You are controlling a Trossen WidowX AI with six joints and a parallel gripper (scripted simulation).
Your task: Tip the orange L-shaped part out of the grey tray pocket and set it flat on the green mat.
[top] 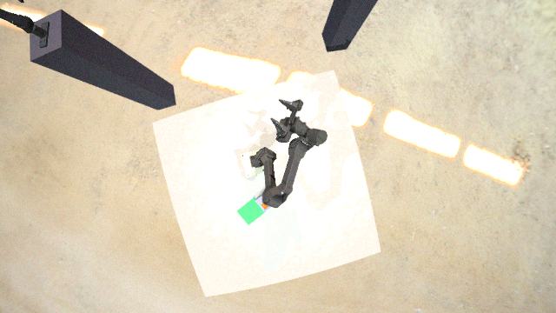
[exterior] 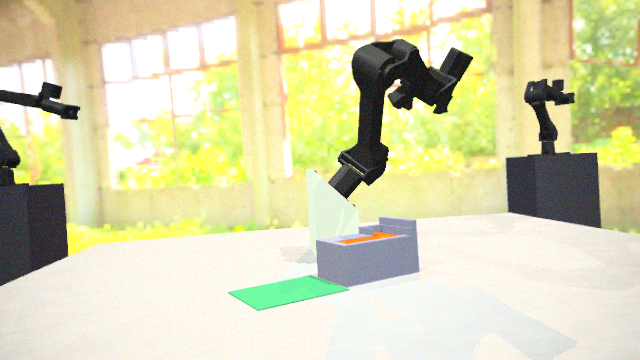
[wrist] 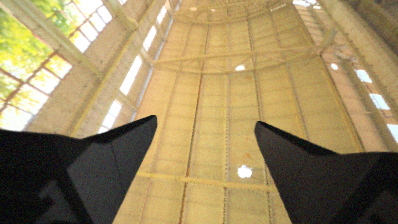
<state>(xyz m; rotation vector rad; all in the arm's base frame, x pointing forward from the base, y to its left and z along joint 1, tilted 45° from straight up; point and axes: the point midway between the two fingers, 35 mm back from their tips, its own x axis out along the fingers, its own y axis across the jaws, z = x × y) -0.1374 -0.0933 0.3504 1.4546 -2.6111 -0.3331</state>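
Now: gripper tip 410 mm short of the orange part, 410 mm above it and 120 mm to the left of it. The rest, counted from my gripper tip: green mat (490 mm ahead, 470 mm below, 270 mm to the right).
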